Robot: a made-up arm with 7 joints. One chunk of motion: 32 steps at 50 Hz.
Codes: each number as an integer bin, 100 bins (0 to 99) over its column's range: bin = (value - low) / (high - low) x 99, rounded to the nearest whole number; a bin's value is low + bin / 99 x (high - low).
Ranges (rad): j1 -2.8..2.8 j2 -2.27..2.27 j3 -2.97..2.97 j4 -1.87..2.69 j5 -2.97..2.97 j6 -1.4..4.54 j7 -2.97..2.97
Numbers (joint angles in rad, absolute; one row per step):
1: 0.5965 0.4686 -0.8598 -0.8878 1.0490 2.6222 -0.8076
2: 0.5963 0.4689 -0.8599 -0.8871 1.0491 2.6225 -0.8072
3: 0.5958 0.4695 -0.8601 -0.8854 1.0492 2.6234 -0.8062
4: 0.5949 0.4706 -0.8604 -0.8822 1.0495 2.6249 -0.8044
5: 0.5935 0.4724 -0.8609 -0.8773 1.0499 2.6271 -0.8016
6: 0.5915 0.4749 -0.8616 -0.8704 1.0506 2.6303 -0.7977
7: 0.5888 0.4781 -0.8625 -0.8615 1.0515 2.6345 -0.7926
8: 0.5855 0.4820 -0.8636 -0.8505 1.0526 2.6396 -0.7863
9: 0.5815 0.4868 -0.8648 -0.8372 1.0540 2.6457 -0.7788
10: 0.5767 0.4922 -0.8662 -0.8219 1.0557 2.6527 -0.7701
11: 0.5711 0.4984 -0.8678 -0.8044 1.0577 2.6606 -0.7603
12: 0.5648 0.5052 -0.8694 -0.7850 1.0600 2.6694 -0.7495
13: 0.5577 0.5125 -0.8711 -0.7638 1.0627 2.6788 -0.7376
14: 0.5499 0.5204 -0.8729 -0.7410 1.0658 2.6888 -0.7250
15: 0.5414 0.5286 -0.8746 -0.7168 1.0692 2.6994 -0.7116
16: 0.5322 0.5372 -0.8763 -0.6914 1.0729 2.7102 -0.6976
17: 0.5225 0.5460 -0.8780 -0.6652 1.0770 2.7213 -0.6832
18: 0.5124 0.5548 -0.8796 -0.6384 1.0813 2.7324 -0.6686
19: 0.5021 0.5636 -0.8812 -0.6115 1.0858 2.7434 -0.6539
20: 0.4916 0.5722 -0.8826 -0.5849 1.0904 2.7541 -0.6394
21: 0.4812 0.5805 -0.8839 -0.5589 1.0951 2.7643 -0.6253
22: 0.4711 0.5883 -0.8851 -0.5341 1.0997 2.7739 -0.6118
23: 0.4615 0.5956 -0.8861 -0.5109 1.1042 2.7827 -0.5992
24: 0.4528 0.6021 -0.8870 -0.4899 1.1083 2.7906 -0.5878
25: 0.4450 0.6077 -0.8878 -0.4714 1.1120 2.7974 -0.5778
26: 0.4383 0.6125 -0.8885 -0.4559 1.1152 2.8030 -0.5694
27: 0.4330 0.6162 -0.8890 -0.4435 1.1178 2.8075 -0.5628
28: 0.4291 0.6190 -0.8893 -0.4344 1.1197 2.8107 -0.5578
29: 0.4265 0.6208 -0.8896 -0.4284 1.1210 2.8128 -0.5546
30: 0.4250 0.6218 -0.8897 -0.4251 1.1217 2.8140 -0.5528
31: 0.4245 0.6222 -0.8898 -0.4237 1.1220 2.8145 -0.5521
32: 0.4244 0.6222 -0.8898 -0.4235 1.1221 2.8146 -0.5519
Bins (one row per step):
1: 60 60 35 21 67 67 36
2: 60 60 35 21 67 67 36
3: 60 60 35 21 67 67 36
4: 60 60 35 21 67 67 36
5: 60 60 35 22 67 67 36
6: 60 60 35 22 67 67 36
7: 60 60 35 22 67 67 36
8: 60 60 35 22 67 67 36
9: 60 60 35 22 67 67 37
10: 60 60 35 23 67 68 37
11: 60 60 35 23 67 68 37
12: 59 61 35 24 67 68 37
13: 59 61 35 24 67 68 37
14: 59 61 35 25 67 68 37
15: 59 61 35 25 67 68 38
16: 59 61 35 26 67 69 38
17: 59 61 35 26 67 69 38
18: 59 62 35 27 68 69 38
19: 58 62 35 27 68 69 39
20: 58 62 35 28 68 69 39
21: 58 62 35 28 68 69 39
22: 58 62 35 29 68 70 39
23: 58 62 35 30 68 70 40
24: 58 63 35 30 68 70 40
25: 57 63 35 30 68 70 40
26: 57 63 35 31 68 70 40
27: 57 63 35 31 68 70 40
28: 57 63 35 31 68 70 40
29: 57 63 35 31 68 70 40
30: 57 63 35 31 68 70 40
31: 57 63 35 31 68 70 40
32: 57 63 35 31 68 70 40

